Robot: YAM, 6 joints.
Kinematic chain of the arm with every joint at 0, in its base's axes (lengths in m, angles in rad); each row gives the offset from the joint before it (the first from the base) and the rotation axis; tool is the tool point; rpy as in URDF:
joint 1: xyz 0 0 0.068 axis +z
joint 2: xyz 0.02 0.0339 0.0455 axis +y
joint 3: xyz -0.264 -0.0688 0 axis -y
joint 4: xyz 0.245 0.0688 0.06 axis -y
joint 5: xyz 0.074 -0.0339 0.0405 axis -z
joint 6: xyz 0.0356 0 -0.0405 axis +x
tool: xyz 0 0 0 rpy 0 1.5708 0
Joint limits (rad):
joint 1: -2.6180..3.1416
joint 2: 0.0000..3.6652
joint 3: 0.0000..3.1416
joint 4: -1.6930..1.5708
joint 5: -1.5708..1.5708
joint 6: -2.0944..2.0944
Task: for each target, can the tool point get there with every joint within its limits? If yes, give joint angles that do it. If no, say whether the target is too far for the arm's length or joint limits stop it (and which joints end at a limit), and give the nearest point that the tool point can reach.
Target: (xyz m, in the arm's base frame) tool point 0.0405 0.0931 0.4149
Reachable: yes | joints 1.3761 0.8619 1.3915 -1.3465 0.6565 0.0989
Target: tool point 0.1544 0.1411 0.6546
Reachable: yes | joints 0.8546 1.6265 2.1653 1.0955 0.7332 1.1496
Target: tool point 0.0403 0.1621 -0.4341
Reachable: no: joint limits stop it (at a limit: joint 2) | nearest point 0.0432 0.1736 -0.3736 | short by 0.062 m
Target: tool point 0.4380 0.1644 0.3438
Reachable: yes | joints 0.4276 2.0223 1.6170 0.7970 1.1187 -0.1554
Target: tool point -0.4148 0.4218 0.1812
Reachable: yes | joints 2.3946 2.6181 2.1636 0.3442 0.8912 -1.6604
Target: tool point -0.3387 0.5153 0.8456
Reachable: no: too far | nearest point -0.2281 0.3471 0.5986 | short by 0.319 m
